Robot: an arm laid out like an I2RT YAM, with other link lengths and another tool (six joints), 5 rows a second.
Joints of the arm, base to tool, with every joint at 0 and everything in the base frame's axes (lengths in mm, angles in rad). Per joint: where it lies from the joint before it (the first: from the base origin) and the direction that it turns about. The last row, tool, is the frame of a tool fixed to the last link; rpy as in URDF.
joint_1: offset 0 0 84.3 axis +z
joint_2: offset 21.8 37 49.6 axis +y
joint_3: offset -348.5 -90.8 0 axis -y
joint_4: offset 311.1 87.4 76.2 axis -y
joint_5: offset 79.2 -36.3 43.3 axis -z
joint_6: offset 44.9 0 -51 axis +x
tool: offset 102 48 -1 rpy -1.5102 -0.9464 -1.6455
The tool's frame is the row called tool.
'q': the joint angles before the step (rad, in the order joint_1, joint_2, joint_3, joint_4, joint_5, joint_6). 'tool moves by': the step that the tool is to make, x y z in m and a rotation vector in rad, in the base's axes. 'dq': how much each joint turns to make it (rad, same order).
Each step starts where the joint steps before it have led.
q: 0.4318, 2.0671, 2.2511, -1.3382, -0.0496, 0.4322
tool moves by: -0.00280, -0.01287, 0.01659, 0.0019, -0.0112, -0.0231
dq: -0.0169, -0.0161, 0.0288, -0.0337, 0.0051, 0.0045
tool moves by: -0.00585, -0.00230, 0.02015, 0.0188, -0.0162, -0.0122
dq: -0.0002, -0.0091, 0.0468, -0.0328, -0.0045, 0.0154
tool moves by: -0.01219, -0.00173, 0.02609, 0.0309, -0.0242, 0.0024
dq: 0.0020, -0.0242, 0.0402, -0.0293, -0.0167, 0.0080
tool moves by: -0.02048, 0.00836, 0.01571, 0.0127, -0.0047, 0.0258
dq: 0.0278, -0.0274, 0.0109, -0.0283, -0.0075, 0.0063
